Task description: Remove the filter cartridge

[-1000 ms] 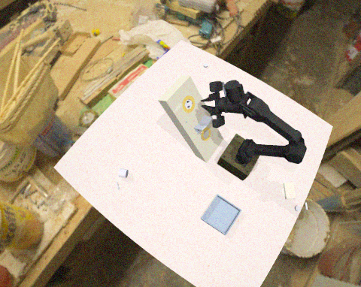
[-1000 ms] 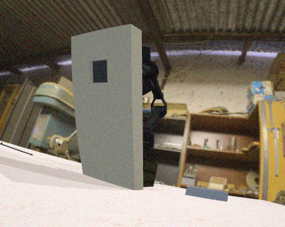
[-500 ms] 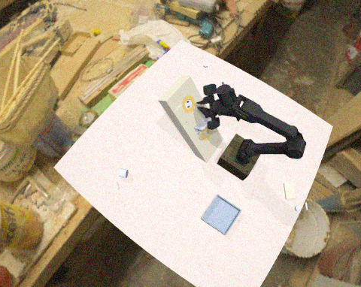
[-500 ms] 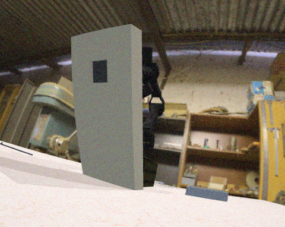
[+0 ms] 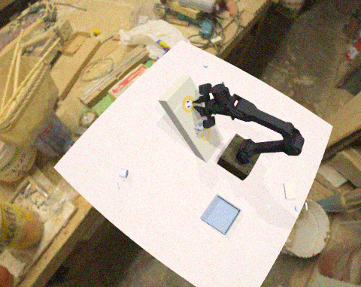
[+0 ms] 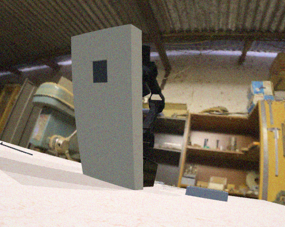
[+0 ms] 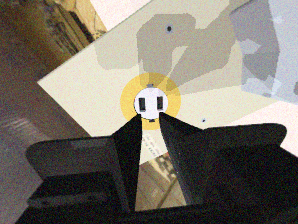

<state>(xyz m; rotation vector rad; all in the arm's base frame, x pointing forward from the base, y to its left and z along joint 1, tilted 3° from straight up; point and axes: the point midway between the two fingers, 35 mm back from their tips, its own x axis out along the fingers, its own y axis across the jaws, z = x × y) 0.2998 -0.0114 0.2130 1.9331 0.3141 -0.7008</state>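
Now: the round white filter cartridge 40 mm ahead of my gripper tip and 30 mm below it. The rest, counted from my gripper tip: blue tray 370 mm behind, 310 mm to the left, 290 mm below; pale card 660 mm behind, 300 mm below; grey bracket 120 mm below, 60 mm behind.
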